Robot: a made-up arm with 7 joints.
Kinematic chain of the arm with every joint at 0, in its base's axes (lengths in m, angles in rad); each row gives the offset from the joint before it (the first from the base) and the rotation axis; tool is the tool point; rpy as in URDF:
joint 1: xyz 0 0 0.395 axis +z
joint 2: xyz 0 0 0 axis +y
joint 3: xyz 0 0 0.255 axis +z
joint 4: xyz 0.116 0 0 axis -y
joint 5: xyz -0.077 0 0.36 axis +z
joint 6: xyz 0 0 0 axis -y
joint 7: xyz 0.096 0 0 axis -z
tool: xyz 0 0 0 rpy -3.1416 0 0
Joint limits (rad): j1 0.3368..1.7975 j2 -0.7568..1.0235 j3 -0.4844..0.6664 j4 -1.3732..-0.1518 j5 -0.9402..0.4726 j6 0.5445..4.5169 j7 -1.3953..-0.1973
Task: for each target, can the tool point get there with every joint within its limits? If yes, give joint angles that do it. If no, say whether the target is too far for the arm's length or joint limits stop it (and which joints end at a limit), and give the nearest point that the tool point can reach.
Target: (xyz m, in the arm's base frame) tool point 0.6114 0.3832 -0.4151
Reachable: no: too far | nearest point 0.5084 0.3186 0.1225 | short by 0.551 m
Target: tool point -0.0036 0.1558 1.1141
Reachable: yes | joints 0.4564 -0.4469 0.3611 -0.7982 0.1512 1.4564 -1.0562
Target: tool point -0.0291 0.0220 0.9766
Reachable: yes | joints 1.2525 -0.1637 -0.0321 -0.3876 -0.6233 3.9694 -0.6960
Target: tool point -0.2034 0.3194 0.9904
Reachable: yes | joints 1.6763 0.2378 0.5333 -0.6804 -0.5865 2.7442 -1.2832
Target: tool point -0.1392 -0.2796 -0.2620
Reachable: no: joint limits stop it (at a limit: joint 1, joint 2, joint 4, joint 6) | nearest point 0.5705 -0.0421 0.1692 | short by 0.864 m
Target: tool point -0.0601 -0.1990 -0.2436
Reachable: no: joint limits stop it (at a limit: joint 1, joint 2, joint 4, joint 6) | nearest point 0.5633 0.0162 0.1487 | short by 0.767 m
